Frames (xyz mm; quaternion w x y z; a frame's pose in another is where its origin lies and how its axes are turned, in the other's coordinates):
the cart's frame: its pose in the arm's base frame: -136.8 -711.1 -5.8 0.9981 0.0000 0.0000 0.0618
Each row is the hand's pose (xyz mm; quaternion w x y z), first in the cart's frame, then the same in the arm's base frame.
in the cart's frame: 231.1 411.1 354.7 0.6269 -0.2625 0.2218 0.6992
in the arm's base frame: 41.8 -274.6 348.9 0.5825 -0.2757 0.2052 0.7366
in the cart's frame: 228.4 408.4 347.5 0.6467 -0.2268 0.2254 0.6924
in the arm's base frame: 39.5 -277.6 341.7 0.6027 -0.2403 0.2110 0.7311
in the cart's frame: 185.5 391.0 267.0 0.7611 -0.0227 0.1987 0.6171
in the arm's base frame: -1.0 -300.2 261.2 0.7215 -0.0349 0.1969 0.6629
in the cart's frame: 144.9 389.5 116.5 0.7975 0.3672 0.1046 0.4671
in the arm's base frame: -41.1 -306.7 110.7 0.7671 0.3600 0.1271 0.5155
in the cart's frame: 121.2 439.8 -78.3 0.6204 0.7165 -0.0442 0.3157
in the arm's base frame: -70.8 -259.7 -84.1 0.5997 0.7179 0.0002 0.3535
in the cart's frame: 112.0 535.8 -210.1 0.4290 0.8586 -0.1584 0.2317
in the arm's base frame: -91.8 -165.6 -215.9 0.4139 0.8667 -0.1050 0.2578
